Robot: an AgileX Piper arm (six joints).
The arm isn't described. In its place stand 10 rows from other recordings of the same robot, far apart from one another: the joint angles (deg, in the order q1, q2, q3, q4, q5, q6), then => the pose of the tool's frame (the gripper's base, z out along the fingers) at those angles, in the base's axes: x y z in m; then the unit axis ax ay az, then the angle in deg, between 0 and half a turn.
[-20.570, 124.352, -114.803, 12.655, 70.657, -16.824] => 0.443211 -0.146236 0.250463 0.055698 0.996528 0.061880 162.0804
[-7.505, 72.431, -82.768, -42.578, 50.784, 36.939] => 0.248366 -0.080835 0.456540 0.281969 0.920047 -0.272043 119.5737
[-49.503, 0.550, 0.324, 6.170, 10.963, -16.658] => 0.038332 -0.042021 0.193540 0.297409 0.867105 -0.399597 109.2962
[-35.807, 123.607, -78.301, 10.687, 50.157, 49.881] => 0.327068 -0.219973 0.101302 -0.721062 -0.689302 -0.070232 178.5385
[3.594, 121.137, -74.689, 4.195, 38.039, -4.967] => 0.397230 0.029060 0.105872 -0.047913 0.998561 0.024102 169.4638
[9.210, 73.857, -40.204, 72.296, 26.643, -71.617] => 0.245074 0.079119 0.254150 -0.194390 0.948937 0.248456 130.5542
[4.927, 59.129, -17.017, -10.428, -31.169, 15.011] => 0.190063 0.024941 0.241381 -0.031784 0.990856 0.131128 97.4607
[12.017, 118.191, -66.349, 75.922, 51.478, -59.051] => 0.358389 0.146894 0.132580 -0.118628 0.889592 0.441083 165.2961
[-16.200, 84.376, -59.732, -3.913, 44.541, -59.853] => 0.281083 -0.086198 0.262439 -0.384079 0.908939 -0.162216 161.8060
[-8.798, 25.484, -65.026, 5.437, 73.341, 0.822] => 0.005677 0.007480 0.427344 0.070598 0.997429 0.012279 118.6165
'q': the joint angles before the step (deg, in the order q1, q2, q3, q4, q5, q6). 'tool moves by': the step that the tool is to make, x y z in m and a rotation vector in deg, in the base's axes. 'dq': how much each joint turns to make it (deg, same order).
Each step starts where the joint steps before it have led.
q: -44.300 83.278 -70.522 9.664 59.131 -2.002
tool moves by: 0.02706 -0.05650 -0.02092 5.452 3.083 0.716
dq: -4.316 14.105 -12.237 3.053 5.144 -4.863
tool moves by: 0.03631 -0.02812 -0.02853 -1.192 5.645 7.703
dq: 2.014 11.272 -9.866 -3.932 2.372 -4.769
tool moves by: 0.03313 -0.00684 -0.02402 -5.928 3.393 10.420
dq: 3.653 6.521 -4.787 -5.262 -2.911 -6.177
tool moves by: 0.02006 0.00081 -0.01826 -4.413 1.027 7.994
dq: 2.360 3.189 -0.905 -2.684 -4.281 -5.320
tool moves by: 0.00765 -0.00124 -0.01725 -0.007 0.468 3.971
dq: 0.385 2.343 -0.017 0.785 -1.902 -3.986
